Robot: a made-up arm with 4 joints.
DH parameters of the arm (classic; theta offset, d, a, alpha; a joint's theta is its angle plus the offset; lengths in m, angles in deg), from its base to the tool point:
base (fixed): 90 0.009 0.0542 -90
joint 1: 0 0.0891 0.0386 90
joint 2: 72.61 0 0.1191 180
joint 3: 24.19 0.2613 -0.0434 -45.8
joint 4: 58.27 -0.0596 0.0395 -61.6
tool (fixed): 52.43 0.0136 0 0
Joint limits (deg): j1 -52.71..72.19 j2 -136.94..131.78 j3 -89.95..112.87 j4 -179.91..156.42
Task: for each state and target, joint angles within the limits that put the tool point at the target. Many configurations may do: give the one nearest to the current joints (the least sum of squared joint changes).
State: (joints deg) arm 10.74 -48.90 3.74 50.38
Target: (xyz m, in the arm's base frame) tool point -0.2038 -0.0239 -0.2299
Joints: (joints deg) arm 48.52 -58.04 42.64 90.20
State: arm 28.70 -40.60 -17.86 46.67
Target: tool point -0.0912 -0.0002 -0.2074
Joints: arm 39.07 -44.89 -56.63 56.93
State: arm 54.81 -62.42 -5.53 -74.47
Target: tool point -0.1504 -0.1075 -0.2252
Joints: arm 70.49 -63.85 2.15 -87.57
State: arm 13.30 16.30 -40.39 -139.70
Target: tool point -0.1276 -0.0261 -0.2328
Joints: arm 11.69 40.46 -47.07 -151.82
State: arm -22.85 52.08 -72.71 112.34
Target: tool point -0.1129 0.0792 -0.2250
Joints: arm 1.13 55.15 -58.35 123.00
